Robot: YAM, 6 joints.
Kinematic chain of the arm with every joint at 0, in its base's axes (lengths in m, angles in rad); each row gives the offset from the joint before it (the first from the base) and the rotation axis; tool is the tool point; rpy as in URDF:
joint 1: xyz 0 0 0.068 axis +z
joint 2: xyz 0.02 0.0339 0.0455 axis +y
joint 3: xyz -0.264 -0.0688 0 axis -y
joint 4: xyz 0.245 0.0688 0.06 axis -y
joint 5: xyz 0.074 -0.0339 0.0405 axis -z
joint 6: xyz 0.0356 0 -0.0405 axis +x
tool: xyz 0 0 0 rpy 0 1.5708 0
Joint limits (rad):
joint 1: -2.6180..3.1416
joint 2: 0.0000..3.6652
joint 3: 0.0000..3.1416
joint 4: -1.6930..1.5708
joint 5: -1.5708..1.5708
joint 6: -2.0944..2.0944
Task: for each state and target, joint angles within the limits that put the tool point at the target. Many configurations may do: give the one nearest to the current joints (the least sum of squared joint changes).
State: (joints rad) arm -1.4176 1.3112 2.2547 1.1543 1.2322 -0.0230
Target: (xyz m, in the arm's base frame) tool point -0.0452 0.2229 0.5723
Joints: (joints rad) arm -1.5247 0.7553 1.9904 1.5708 1.3690 -0.0230
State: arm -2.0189 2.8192 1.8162 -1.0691 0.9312 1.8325
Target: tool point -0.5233 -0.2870 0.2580
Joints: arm -2.6008 2.6733 2.6659 -0.3242 0.7162 1.8325
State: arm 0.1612 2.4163 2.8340 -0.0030 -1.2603 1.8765
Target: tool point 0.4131 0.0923 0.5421
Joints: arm 0.1363 2.2102 2.7844 -0.1366 -1.4422 1.8765
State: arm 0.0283 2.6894 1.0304 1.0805 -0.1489 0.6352
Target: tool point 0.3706 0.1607 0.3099
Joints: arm 0.3924 1.8422 1.1125 1.3203 -0.1915 0.6352
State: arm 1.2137 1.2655 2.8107 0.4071 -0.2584 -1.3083
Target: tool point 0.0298 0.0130 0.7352
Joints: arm 0.7208 1.4939 2.6999 0.3657 0.2818 -1.3083
